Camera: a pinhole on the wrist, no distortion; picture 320 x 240 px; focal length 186.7 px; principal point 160.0 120.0 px. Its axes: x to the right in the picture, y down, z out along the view. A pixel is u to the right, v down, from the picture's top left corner.
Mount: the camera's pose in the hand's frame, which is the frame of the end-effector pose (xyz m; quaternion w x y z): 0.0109 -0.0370 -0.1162 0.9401 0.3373 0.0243 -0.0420
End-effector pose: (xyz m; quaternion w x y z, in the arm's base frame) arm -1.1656 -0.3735 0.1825 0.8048 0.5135 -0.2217 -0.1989
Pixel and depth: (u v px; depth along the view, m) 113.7 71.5 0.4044
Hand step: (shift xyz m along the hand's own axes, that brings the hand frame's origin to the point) -0.0919 -0.3688 0.1367
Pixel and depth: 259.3 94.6 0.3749
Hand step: 0.2110 -0.3272 0.1259
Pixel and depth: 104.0 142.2 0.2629
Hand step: -0.0600 -0.1753 0.1122
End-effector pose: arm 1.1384 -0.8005 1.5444 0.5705 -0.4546 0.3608 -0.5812
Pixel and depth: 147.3 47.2 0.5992
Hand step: -0.0416 -0.5954 0.2012
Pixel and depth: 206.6 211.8 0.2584
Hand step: 0.0917 -0.1078 0.1586
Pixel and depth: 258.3 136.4 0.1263
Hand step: 0.0803 -0.1130 -0.0167
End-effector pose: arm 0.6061 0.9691 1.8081 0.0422 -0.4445 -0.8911 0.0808
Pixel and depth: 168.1 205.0 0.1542
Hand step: 0.0269 -0.0816 0.0466
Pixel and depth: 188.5 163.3 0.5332
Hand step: 0.1130 -0.2863 0.3672
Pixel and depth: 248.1 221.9 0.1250
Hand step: 0.0783 -0.0678 0.0190
